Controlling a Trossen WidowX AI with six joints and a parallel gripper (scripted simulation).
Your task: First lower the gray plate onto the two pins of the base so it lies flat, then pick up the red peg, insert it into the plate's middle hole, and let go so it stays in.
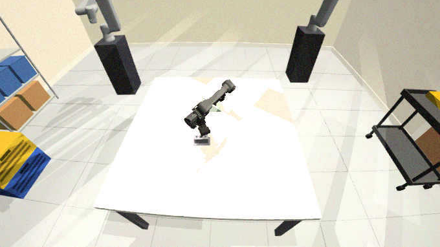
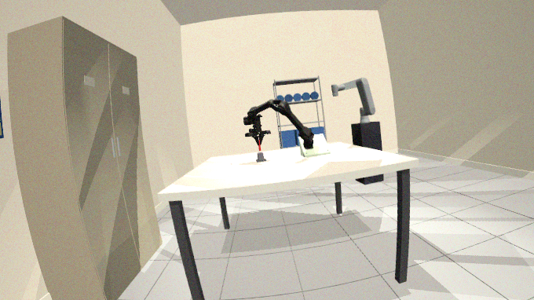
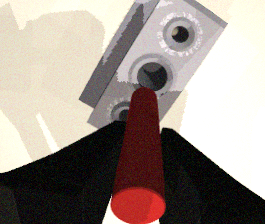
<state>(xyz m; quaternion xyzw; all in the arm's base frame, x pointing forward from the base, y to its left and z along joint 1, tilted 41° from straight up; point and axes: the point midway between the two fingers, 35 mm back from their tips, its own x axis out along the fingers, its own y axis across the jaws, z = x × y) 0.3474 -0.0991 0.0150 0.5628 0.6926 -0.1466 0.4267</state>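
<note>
My gripper tip is 1 cm to the left of the gray plate and 7 cm above it. Also, from my gripper tip: red peg right at my gripper tip; then dark base 1 cm to the right, 11 cm below.
</note>
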